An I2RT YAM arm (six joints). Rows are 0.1 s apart.
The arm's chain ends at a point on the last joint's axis. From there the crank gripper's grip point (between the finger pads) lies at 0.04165 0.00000 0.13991 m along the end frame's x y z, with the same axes.
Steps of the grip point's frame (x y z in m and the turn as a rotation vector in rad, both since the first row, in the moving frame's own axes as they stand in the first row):
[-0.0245, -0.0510, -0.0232, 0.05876, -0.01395, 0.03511]
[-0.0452, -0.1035, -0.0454, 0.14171, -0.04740, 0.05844]
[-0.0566, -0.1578, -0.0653, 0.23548, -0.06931, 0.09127]
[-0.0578, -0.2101, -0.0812, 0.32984, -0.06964, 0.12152]
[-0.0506, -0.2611, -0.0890, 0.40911, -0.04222, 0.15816]
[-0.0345, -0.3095, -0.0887, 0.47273, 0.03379, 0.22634]
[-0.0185, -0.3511, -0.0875, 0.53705, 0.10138, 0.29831]
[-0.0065, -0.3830, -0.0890, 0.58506, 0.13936, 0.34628]
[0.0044, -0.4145, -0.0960, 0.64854, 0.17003, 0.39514]
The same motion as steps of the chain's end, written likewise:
[-0.0227, -0.0442, -0.0236, 0.05876, -0.01395, 0.03511]
[-0.0391, -0.0858, -0.0460, 0.14171, -0.04740, 0.05844]
[-0.0482, -0.1282, -0.0644, 0.23548, -0.06931, 0.09127]
[-0.0506, -0.1688, -0.0770, 0.32984, -0.06964, 0.12152]
[-0.0488, -0.2113, -0.0804, 0.40911, -0.04222, 0.15816]
[-0.0453, -0.2562, -0.0742, 0.47273, 0.03379, 0.22634]
[-0.0406, -0.2955, -0.0665, 0.53705, 0.10138, 0.29831]
[-0.0353, -0.3257, -0.0634, 0.58506, 0.13936, 0.34628]
[-0.0304, -0.3541, -0.0648, 0.64854, 0.17003, 0.39514]

